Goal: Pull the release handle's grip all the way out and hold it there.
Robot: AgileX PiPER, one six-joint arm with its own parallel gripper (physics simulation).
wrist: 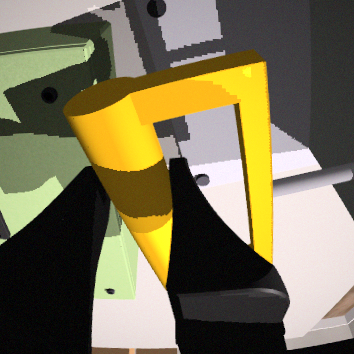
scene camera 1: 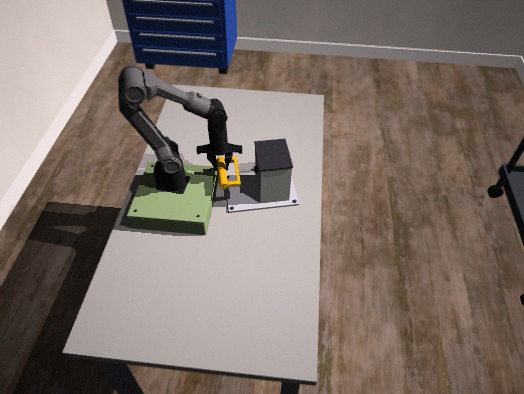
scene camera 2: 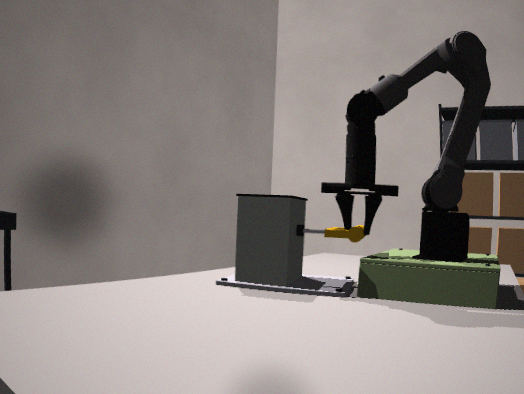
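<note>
The yellow release handle's grip [scene camera 1: 223,176] [scene camera 2: 356,234] [wrist: 132,190] is a round bar on a square frame. My gripper [scene camera 1: 223,163] [scene camera 2: 357,229] [wrist: 137,180] points straight down and is shut on this grip, one finger inside the frame and one on the robot-base side. A thin grey rod [scene camera 2: 315,231] [wrist: 315,181] runs from the frame to the black socket on the side of the grey box [scene camera 1: 275,185] [scene camera 2: 265,240]; a short length of it shows between box and handle. The lower part of the grip in the wrist view is hidden behind a finger.
The box stands on a pale bolted plate [scene camera 1: 265,205] [scene camera 2: 280,288]. The arm's green base block [scene camera 1: 170,205] [scene camera 2: 430,282] [wrist: 30,165] is close beside the handle. A blue drawer cabinet [scene camera 1: 177,32] stands beyond the table [scene camera 1: 215,290] [scene camera 2: 175,335].
</note>
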